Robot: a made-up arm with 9 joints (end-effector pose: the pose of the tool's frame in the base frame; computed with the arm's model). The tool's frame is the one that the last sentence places. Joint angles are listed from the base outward.
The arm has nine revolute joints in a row. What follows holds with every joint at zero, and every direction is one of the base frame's. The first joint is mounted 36.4 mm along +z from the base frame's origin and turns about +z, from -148.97 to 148.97 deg. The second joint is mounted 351.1 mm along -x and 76.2 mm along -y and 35.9 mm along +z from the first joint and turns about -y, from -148.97 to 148.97 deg. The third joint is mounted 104.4 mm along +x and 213.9 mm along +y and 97.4 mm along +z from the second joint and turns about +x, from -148.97 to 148.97 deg. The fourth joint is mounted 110.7 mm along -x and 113.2 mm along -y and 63.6 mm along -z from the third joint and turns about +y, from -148.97 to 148.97 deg. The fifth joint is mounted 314.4 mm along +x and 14.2 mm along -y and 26.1 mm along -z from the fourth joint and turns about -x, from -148.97 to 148.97 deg. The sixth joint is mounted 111.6 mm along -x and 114.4 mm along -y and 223.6 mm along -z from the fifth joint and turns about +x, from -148.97 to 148.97 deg. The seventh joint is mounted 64.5 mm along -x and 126.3 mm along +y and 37 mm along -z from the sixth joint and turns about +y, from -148.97 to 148.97 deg. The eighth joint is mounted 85.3 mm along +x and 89.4 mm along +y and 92 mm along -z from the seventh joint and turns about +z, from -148.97 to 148.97 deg. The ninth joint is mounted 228.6 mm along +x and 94.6 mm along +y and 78.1 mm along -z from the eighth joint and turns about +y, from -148.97 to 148.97 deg. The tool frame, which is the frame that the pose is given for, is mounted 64 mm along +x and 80.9 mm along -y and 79.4 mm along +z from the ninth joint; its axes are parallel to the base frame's.
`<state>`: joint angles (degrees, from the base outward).
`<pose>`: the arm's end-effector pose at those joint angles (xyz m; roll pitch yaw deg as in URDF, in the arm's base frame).
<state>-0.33 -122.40 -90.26 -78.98 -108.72 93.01 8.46 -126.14 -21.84</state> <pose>-0.3274 0.1524 0.0851 152.69 -25.10 -146.19</pose>
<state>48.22 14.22 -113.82 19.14 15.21 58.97 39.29 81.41 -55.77</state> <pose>-0.1139 -0.2032 0.1638 -8.52 1.04 79.81</pose>
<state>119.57 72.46 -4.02 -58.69 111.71 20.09 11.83 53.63 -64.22</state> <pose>0.4959 -0.2472 0.4489 -165.87 -33.88 -153.80</pose>
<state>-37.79 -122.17 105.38 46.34 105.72 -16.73 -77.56 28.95 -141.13</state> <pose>-0.0280 0.8569 0.0394 125.44 -19.70 -150.91</pose>
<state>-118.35 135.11 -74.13 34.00 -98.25 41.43 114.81 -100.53 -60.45</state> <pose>0.1963 0.2470 0.1211 63.45 -68.08 156.73</pose>
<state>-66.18 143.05 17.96 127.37 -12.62 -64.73 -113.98 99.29 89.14</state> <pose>0.3178 0.0312 -0.5181 -173.56 -21.11 -27.70</pose>
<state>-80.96 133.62 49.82 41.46 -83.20 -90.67 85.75 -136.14 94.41</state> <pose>0.1866 0.3672 -0.1230 50.03 60.19 -134.60</pose>
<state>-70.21 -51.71 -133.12 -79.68 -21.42 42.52 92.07 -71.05 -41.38</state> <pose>0.0488 0.0583 -0.1373 -92.43 58.94 -16.05</pose>
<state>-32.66 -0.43 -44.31 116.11 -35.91 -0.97 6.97 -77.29 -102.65</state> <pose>-0.6158 0.5235 0.0257 -126.50 4.24 -69.75</pose>
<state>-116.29 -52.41 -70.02 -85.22 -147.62 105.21 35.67 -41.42 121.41</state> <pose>0.2018 -0.0087 0.4869 -4.13 -2.46 168.67</pose>
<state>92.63 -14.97 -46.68 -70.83 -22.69 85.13 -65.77 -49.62 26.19</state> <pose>-0.0575 0.1995 0.3924 105.57 -4.80 102.75</pose>
